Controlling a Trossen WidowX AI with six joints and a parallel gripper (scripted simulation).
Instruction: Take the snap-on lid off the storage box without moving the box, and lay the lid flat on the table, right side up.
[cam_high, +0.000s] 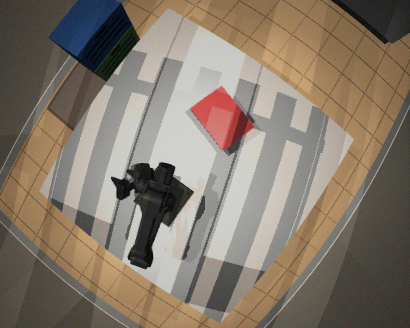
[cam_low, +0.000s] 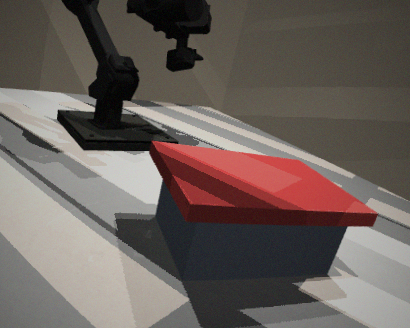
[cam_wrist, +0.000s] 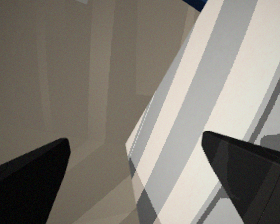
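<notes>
My gripper tip is 400 mm short of the red lid, 240 mm to the left of it and 150 mm above it. The rest, counted from my gripper tip: blue-grey storage box 400 mm ahead, 240 mm to the right, 200 mm below.
</notes>
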